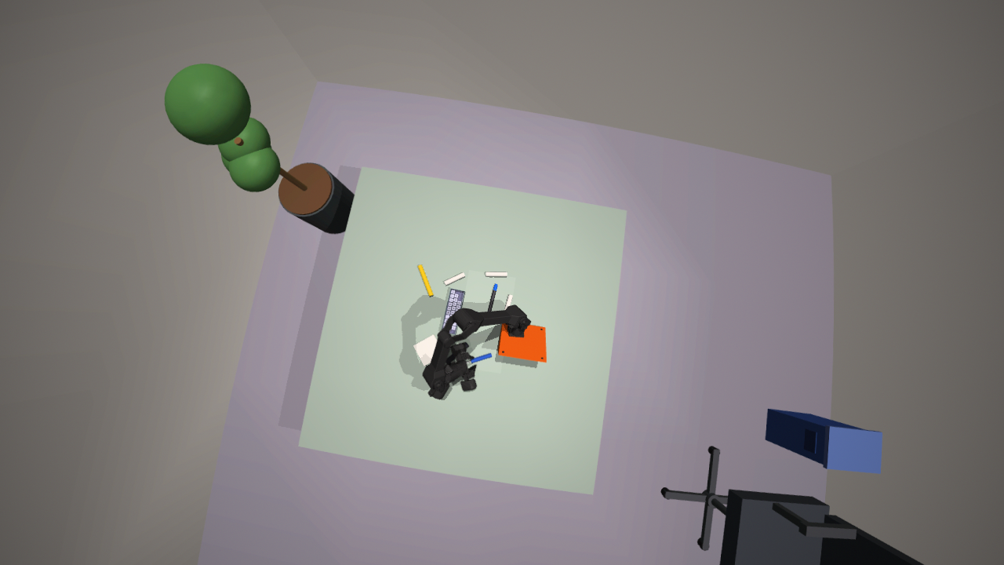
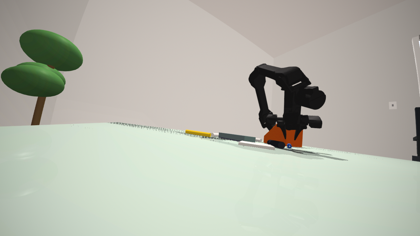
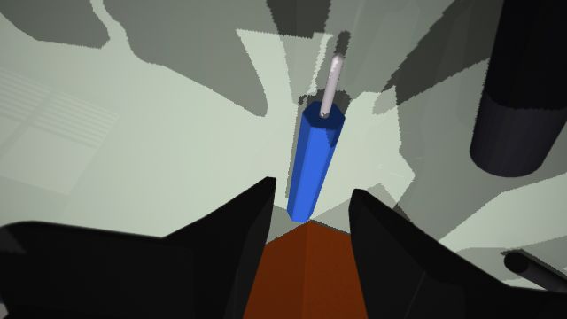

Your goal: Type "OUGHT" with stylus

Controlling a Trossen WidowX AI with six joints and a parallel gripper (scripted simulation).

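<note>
Now: gripper tip 3 cm above the blue stylus. Also, from my gripper tip: yellow pencil: 33 cm to the right, 26 cm ahead, 3 cm below; then white pad: 21 cm ahead, 3 cm below, 2 cm to the right.
</note>
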